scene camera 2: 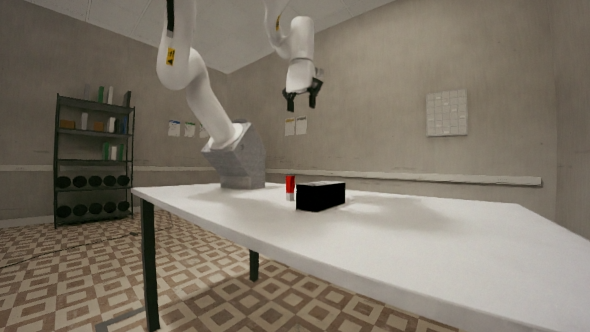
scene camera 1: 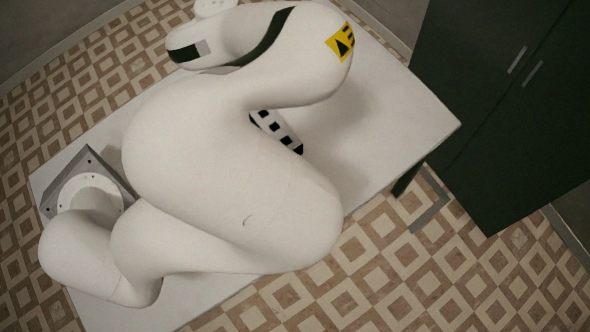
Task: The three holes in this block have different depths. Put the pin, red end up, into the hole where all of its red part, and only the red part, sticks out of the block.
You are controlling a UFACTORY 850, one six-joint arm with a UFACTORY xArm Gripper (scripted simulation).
black block: scene camera 2; scene camera 1
same spot on black block: [scene camera 1: 270, 120] = [scene camera 2: 328, 182]
